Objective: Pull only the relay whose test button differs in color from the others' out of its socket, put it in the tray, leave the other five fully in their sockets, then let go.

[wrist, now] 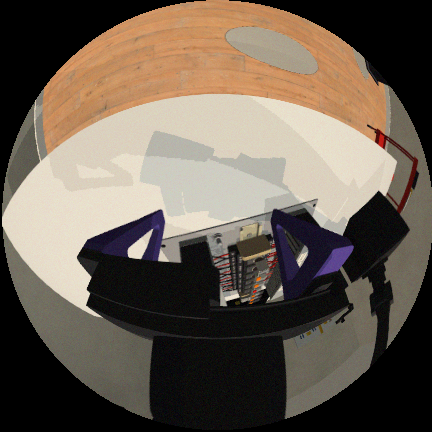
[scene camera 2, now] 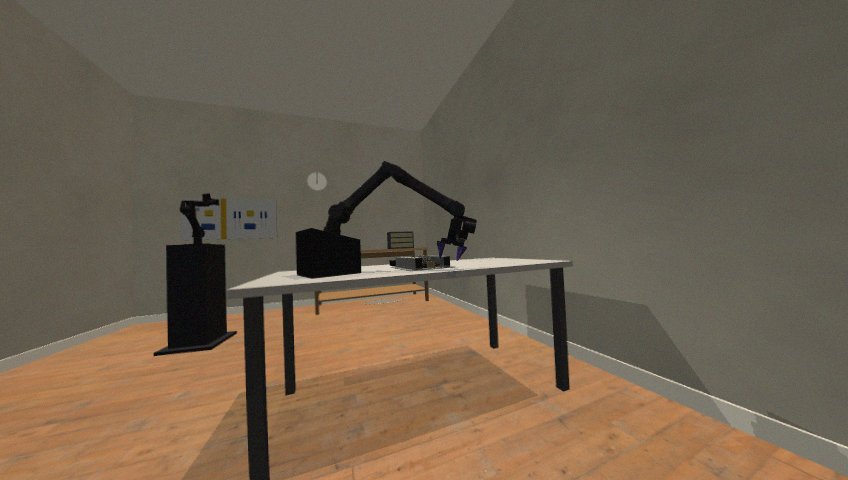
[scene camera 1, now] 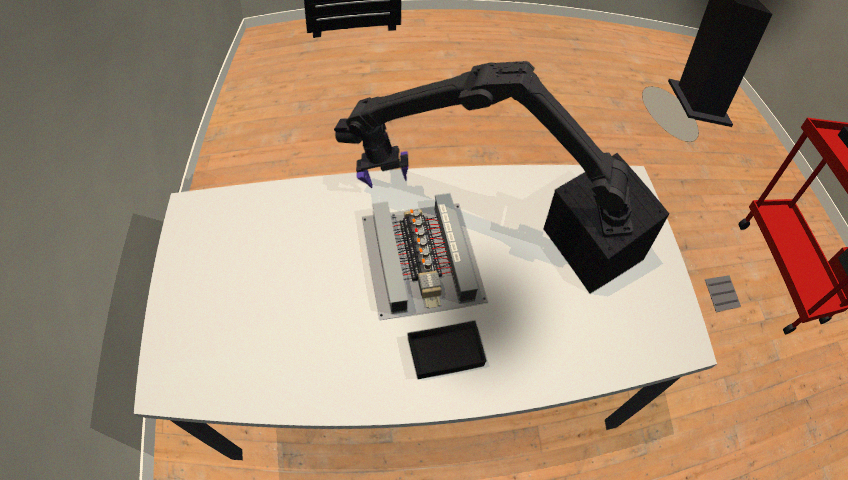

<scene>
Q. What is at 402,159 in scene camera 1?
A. The gripper.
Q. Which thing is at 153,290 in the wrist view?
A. The gripper.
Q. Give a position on a grey panel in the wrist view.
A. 229,231
</scene>
